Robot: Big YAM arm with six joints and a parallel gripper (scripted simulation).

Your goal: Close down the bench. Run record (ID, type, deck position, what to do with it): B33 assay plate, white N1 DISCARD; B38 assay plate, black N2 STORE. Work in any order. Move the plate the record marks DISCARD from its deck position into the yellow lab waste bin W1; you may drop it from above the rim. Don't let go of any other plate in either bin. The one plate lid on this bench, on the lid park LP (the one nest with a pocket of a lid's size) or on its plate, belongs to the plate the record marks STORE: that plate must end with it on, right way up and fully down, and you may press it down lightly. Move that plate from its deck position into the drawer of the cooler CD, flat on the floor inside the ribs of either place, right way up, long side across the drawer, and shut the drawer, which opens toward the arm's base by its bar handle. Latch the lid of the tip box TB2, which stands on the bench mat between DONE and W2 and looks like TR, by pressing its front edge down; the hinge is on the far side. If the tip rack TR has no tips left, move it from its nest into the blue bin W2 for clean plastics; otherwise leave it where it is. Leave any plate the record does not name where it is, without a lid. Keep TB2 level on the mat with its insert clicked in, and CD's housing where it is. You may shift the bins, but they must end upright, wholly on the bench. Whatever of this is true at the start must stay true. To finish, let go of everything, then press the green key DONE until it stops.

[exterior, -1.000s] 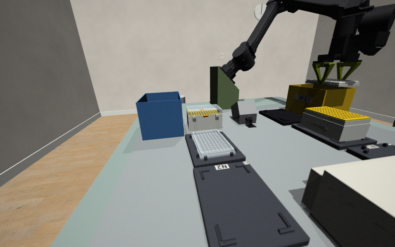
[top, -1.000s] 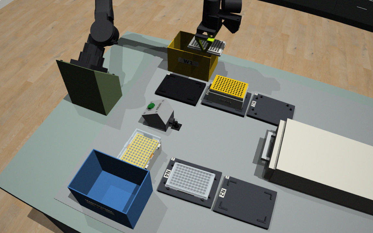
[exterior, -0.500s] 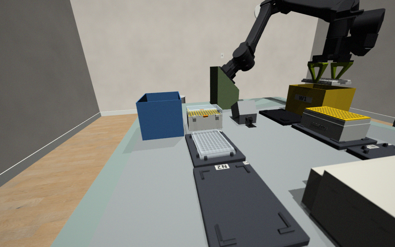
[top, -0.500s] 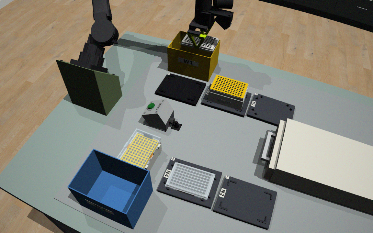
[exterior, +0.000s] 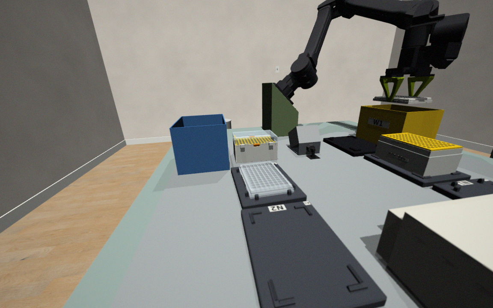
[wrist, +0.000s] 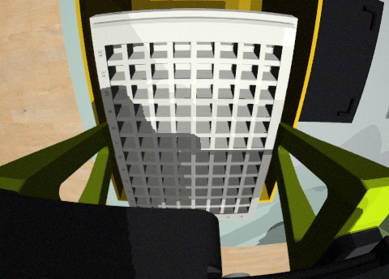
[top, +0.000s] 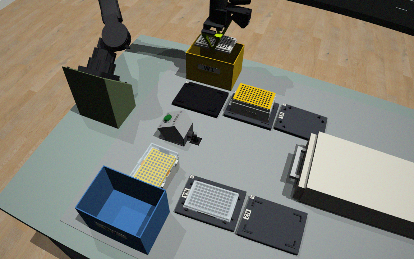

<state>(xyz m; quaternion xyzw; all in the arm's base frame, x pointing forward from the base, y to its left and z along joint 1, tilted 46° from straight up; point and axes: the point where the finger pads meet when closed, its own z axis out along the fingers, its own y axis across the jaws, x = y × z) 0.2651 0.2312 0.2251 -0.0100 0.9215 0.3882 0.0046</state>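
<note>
The white assay plate lies right at my hand. Round my hand: black lid park: 15 cm to the right, 14 cm below, 1 cm ahead; tip rack TR: 18 cm ahead, 14 cm to the right, 9 cm below; yellow bin W1: 11 cm below.
</note>
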